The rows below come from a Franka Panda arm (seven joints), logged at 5 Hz.
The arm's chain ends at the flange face. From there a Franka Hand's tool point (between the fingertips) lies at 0.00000 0.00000 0.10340 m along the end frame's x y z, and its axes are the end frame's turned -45 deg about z.
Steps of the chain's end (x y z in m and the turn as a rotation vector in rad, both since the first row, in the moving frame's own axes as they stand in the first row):
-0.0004, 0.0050, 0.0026, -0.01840, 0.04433, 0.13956
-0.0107, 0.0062, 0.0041, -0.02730, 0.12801, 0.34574
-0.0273, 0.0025, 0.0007, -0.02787, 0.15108, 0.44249
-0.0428, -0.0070, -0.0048, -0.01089, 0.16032, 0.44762
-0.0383, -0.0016, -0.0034, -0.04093, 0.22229, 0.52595
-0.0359, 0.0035, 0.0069, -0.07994, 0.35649, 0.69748
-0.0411, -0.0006, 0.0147, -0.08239, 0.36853, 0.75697
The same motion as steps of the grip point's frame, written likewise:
-0.0022, 0.0080, 0.0025, -0.04436, 0.01834, 0.13956
-0.0067, 0.0092, 0.0032, -0.10982, 0.07121, 0.34574
-0.0152, -0.0030, -0.0005, -0.12654, 0.08712, 0.44249
-0.0175, -0.0208, -0.0061, -0.12106, 0.10566, 0.44762
-0.0183, -0.0066, -0.0060, -0.18612, 0.12824, 0.52595
-0.0202, 0.0125, 0.0003, -0.30860, 0.19555, 0.69748
-0.0219, 0.0071, 0.0078, -0.31885, 0.20233, 0.75697

